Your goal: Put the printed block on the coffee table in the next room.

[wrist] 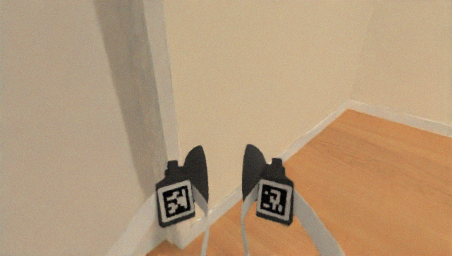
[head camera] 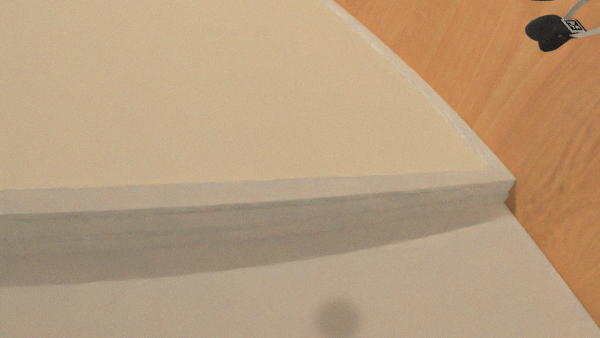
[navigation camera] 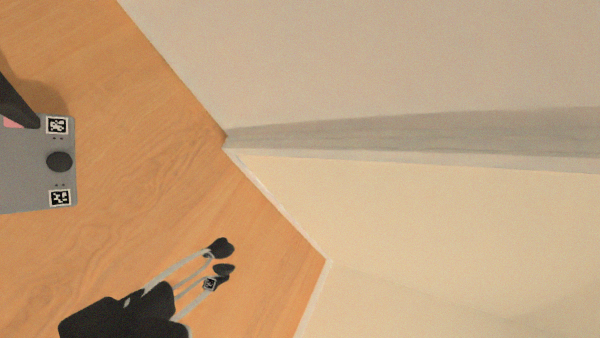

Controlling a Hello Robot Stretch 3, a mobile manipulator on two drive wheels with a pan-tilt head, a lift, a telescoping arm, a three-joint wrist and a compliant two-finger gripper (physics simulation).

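Where they show: gripper, between the fingertips: (head camera: 528, 17) (navigation camera: 230, 254); robot's base, origin of its link: (navigation camera: 59, 160).
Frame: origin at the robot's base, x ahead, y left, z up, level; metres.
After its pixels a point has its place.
Note:
The printed block and the coffee table do not show in these views. My gripper (head camera: 545, 8) {x 0.232, y -0.140, z 0.922 m} (navigation camera: 222, 259) {x 0.232, y -0.140, z 0.922 m} (wrist: 225, 164) {x 0.232, y -0.140, z 0.922 m} is open, its two dark fingertips a moderate gap apart with no object between them. In the navigation camera view it hangs above the wooden floor (navigation camera: 120, 220) {x 0.209, y -0.297, z 0.001 m}, left of the wall corner. In the wrist view the tips stand in front of a cream wall (wrist: 260, 65), to the right of a pale trim edge (wrist: 162, 75).
A flat off-white panel, perhaps a door (head camera: 200, 310) {x 0.717, y 0.250, z 1.103 m} (navigation camera: 350, 60) {x 0.613, y 0.345, z 0.968 m} (wrist: 50, 125), adjoins the shaded trim. White skirting (wrist: 315, 132) runs along the wall to a room corner at the right of the wrist view. My grey base (navigation camera: 25, 170) {x -0.087, y -0.027, z 0.160 m} stands at the left of the navigation camera view.

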